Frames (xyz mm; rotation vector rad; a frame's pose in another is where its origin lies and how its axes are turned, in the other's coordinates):
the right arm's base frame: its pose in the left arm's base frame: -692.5 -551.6 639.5 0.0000 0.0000 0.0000
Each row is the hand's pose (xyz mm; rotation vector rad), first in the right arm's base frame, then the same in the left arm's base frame.
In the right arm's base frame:
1: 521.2 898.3 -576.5 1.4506 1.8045 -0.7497
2: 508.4 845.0 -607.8 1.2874 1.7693 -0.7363
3: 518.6 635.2 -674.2 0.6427 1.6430 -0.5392
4: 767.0 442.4 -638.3 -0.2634 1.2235 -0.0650
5: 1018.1 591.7 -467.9 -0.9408 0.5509 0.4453
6: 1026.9 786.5 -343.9 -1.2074 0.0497 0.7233
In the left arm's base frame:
1: -171.3 346.7 63.0 1.4506 1.8045 -0.7497
2: -184.1 293.4 31.7 1.2874 1.7693 -0.7363
3: -173.9 83.6 -34.7 0.6427 1.6430 -0.5392
4: 74.5 -109.2 1.2 -0.2634 1.2235 -0.0650
5: 325.6 40.1 171.6 -0.9408 0.5509 0.4453
6: 334.4 234.9 295.6 -1.2074 0.0497 0.7233

